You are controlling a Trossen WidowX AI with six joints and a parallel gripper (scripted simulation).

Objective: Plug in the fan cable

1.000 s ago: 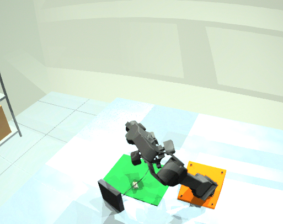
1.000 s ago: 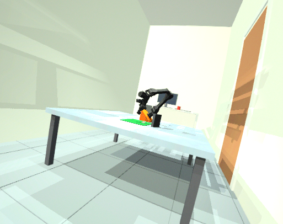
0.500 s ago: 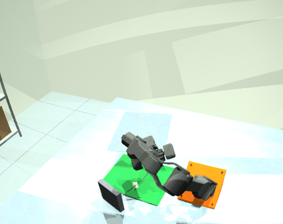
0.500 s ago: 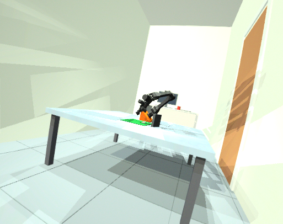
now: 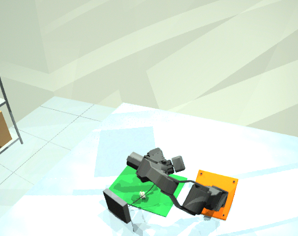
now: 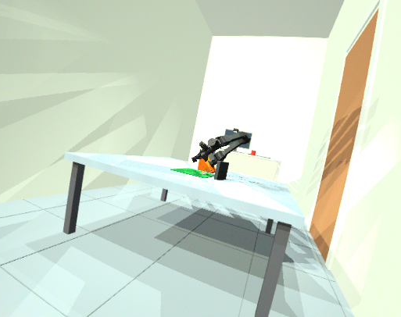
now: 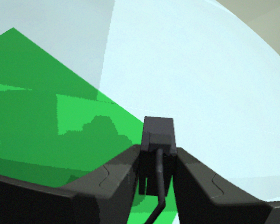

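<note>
My gripper tip is now 80 mm short of the green board, 60 mm to the right of it and 110 mm above it. Also, from my gripper tip: fan: 100 mm ahead, 230 mm to the left, 30 mm below; then dark grey fan plug: 10 mm below; then white four-pin header: 70 mm ahead, 110 mm to the left, 90 mm below.
</note>
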